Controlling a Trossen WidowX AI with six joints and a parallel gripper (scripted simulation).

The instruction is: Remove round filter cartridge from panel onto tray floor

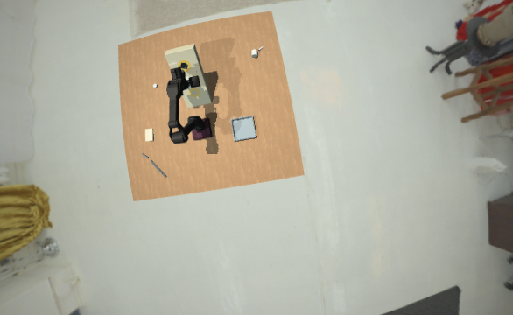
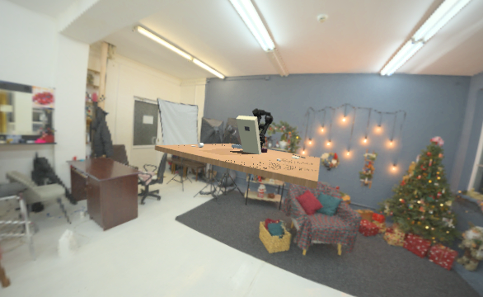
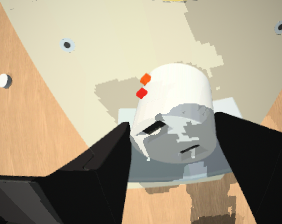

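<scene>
Right now the service panel is 5 cm ahead of my gripper tip, 1 cm to the right of it and 2 cm below it. Also, from my gripper tip: cream block 19 cm behind, 43 cm to the left, 20 cm below; round filter cartridge right at my gripper tip; pale blue tray 36 cm behind, 25 cm to the right, 19 cm below.
</scene>
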